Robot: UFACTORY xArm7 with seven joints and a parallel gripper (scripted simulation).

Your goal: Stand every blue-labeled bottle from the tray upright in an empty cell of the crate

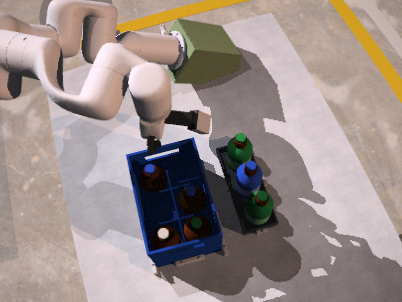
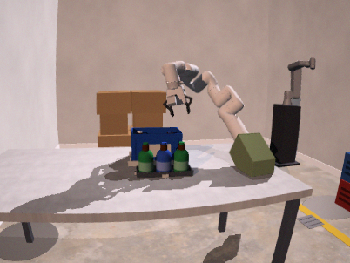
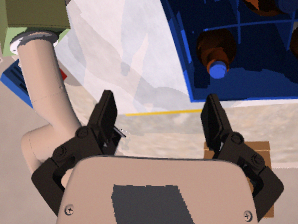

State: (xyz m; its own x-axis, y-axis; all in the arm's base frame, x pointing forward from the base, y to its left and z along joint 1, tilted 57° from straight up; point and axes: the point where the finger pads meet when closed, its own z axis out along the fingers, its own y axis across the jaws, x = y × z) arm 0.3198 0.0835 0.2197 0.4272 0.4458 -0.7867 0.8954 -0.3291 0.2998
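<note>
Right now the blue-labeled bottle is 130 mm ahead of my hand, 200 mm to the left of it and 190 mm below it. Round my hand: black tray: 130 mm ahead, 200 mm to the left, 260 mm below; blue crate: 140 mm ahead, 20 mm to the right, 190 mm below.
</note>
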